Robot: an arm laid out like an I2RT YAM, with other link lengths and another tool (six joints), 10 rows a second.
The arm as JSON. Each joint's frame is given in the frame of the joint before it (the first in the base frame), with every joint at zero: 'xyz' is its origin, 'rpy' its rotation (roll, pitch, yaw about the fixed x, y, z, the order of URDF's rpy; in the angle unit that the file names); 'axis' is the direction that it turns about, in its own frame. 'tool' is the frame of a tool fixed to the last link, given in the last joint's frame.
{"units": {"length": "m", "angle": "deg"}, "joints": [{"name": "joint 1", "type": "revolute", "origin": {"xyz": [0.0, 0.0, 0.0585], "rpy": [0.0, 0.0, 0.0]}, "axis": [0.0, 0.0, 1.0]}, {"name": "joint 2", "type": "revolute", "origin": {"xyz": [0.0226, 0.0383, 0.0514], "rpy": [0.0, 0.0, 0.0]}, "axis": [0.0, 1.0, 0.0]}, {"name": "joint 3", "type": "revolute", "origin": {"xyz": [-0.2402, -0.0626, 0.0], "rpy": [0.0, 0.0, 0.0]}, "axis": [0.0, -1.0, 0.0]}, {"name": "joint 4", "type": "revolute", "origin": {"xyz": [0.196, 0.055, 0.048], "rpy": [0.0, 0.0, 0.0]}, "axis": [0.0, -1.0, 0.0]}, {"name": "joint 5", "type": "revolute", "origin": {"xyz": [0.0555, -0.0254, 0.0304], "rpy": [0.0, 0.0, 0.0]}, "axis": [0.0, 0.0, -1.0]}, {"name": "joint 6", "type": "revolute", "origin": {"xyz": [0.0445, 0.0, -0.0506], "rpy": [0.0, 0.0, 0.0]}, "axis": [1.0, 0.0, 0.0]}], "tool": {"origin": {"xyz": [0.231, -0.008, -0.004], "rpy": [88.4, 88.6, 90.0]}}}
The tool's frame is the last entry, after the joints.
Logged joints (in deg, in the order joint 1, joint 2, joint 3, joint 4, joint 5, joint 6), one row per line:
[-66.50 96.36 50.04 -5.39 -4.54 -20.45]
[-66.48 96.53 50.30 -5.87 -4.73 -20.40]
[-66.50 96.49 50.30 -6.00 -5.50 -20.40]
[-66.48 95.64 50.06 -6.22 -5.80 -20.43]
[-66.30 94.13 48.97 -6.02 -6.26 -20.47]
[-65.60 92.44 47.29 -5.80 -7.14 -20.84]
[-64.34 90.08 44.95 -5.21 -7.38 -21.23]
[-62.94 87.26 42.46 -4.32 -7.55 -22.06]
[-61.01 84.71 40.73 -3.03 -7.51 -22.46]
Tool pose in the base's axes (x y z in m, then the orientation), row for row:
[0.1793 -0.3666 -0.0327 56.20 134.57 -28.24]
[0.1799 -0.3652 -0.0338 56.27 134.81 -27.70]
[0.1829 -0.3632 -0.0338 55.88 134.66 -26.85]
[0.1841 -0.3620 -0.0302 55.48 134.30 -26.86]
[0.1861 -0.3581 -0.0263 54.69 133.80 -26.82]
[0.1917 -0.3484 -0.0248 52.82 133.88 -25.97]
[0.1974 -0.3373 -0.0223 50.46 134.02 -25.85]
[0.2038 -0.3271 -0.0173 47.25 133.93 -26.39]
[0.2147 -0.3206 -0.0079 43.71 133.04 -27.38]
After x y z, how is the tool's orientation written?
As a rotation vector, in degrees.
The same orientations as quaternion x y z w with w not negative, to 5 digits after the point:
[0.36418 0.87201 -0.18299 0.27108]
[0.36441 0.87304 -0.17939 0.26988]
[0.36256 0.87370 -0.17421 0.27357]
[0.36070 0.87313 -0.17463 0.27757]
[0.35670 0.87267 -0.17493 0.28391]
[0.34561 0.87601 -0.16993 0.29031]
[0.33118 0.87960 -0.16966 0.29638]
[0.31149 0.88291 -0.17397 0.30527]
[0.29024 0.88339 -0.18180 0.31989]

